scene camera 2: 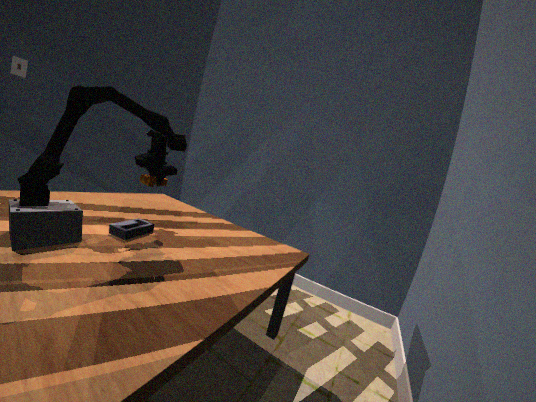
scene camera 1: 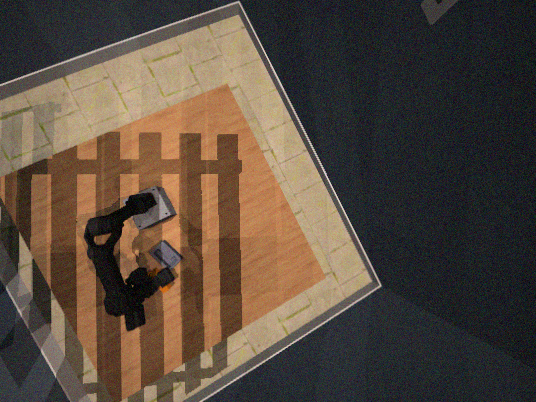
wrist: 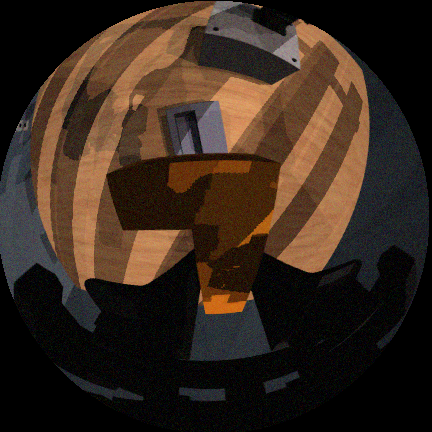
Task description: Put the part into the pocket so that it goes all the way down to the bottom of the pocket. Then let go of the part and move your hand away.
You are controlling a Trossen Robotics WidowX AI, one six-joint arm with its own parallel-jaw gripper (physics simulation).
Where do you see a pocket block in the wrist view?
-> At 197, 127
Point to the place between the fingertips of the gripper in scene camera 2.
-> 155, 184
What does the gripper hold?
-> An orange part.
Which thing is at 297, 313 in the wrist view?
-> The gripper.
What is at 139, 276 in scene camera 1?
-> The gripper.
